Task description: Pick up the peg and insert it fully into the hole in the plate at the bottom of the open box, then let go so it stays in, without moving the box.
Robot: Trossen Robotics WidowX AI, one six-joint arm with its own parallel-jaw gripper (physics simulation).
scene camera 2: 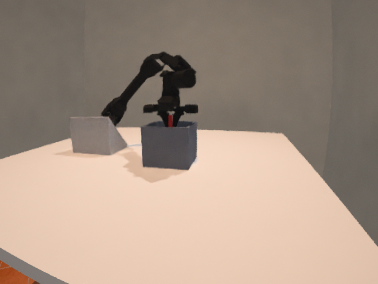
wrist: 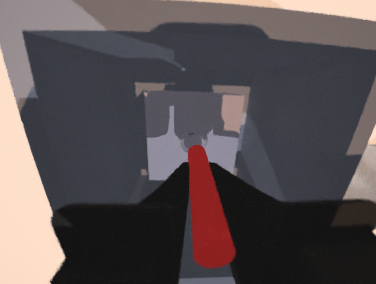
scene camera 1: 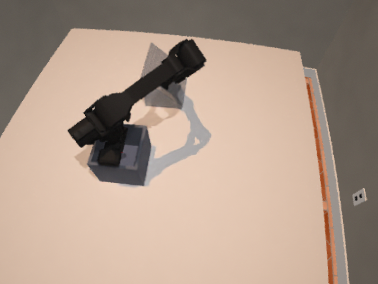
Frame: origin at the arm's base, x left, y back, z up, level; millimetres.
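Seen in the pictures: gripper, fingertip midpoint: (wrist: 198,168) (scene camera 1: 120,149); arm's base, origin of the base link: (scene camera 2: 106,129).
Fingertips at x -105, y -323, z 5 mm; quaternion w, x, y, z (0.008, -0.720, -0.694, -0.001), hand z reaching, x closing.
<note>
Offsets run from my fingertips to a thing's top centre. "spot": to the spot under its first point. Level surfaces: height alone.
The gripper (scene camera 2: 170,123) (wrist: 201,167) is shut on the red peg @[dy +0, dx -4, dz +64 mm] (scene camera 2: 170,120) (wrist: 210,215), which looks about upright in scene camera 2. The fingertips reach down into the mouth of the dark blue-grey open box @[dy +0, dx -3, dz +33 mm] (scene camera 1: 122,173) (scene camera 2: 167,146) (wrist: 75,125), and the box wall hides the peg's lower end in that view. In the wrist view, the light grey plate @[spot: dy -34, dx +19, dz -47 mm] (wrist: 160,162) lies at the box bottom. Its round hole (wrist: 193,140) shows just beyond the peg's far end, which overlaps the near rim. The gap between peg and plate cannot be told. In scene camera 1, the hand covers the peg's grip.
A grey wedge-shaped block (scene camera 1: 170,100) (scene camera 2: 92,135) stands behind the box in scene camera 1 and to its left in scene camera 2, near the arm's base. The box walls surround the fingers. The box stands on the pale table @[dz -105 mm] (scene camera 1: 225,200) (scene camera 2: 225,210).
</note>
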